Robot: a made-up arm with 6 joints.
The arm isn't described. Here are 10 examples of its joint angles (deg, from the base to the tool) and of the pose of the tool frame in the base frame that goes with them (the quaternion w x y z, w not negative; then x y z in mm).
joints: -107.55 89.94 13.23 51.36 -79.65 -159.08
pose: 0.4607 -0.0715 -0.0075 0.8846 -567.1 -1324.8 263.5
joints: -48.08 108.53 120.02 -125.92 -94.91 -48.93
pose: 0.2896 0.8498 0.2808 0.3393 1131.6 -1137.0 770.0
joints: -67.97 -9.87 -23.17 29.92 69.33 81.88
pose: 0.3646 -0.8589 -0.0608 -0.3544 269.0 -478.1 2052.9
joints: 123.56 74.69 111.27 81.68 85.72 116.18
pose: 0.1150 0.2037 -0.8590 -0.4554 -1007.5 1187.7 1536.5
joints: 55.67 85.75 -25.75 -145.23 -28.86 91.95
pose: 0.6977 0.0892 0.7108 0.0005 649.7 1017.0 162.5
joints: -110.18 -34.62 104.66 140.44 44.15 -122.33
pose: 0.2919 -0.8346 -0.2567 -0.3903 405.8 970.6 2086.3
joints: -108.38 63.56 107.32 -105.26 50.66 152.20
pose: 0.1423 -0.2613 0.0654 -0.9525 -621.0 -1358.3 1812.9
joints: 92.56 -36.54 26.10 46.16 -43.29 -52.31
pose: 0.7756 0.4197 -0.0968 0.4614 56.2 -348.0 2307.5
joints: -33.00 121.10 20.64 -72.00 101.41 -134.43
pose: 0.2297 0.5237 -0.7424 -0.3489 887.5 -795.4 -333.8
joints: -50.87 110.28 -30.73 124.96 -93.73 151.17
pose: 0.5400 0.0437 0.1274 -0.8309 462.4 -801.7 -118.3
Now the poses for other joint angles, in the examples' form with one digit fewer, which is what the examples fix.
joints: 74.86 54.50 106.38 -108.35 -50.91 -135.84
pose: 0.264 -0.185 -0.946 0.017 215 1235 2042
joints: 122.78 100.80 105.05 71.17 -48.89 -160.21
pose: 0.643 0.544 0.446 0.305 -914 1594 729
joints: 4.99 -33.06 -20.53 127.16 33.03 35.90
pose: 0.140 -0.925 -0.286 0.206 84 66 1964
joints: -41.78 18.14 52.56 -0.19 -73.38 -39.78
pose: 0.768 0.404 0.091 -0.490 667 -600 2201
